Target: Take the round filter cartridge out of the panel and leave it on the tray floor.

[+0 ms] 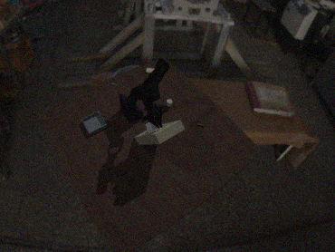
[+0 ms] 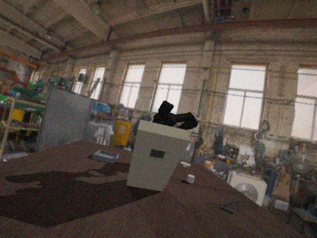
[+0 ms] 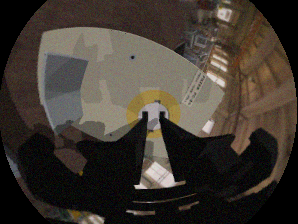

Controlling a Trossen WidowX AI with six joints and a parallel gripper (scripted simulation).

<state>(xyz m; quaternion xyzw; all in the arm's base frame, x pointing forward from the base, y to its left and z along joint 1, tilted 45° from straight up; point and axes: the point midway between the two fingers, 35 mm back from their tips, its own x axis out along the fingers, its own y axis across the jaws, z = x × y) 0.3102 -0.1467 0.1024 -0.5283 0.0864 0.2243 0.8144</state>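
Now: gripper tip 2 cm short of the round cartridge and 1 cm above it. Also, from my gripper tip: blue-grey tray (45 cm behind, 24 cm to the right, 23 cm below); service panel (8 cm below, 3 cm behind).
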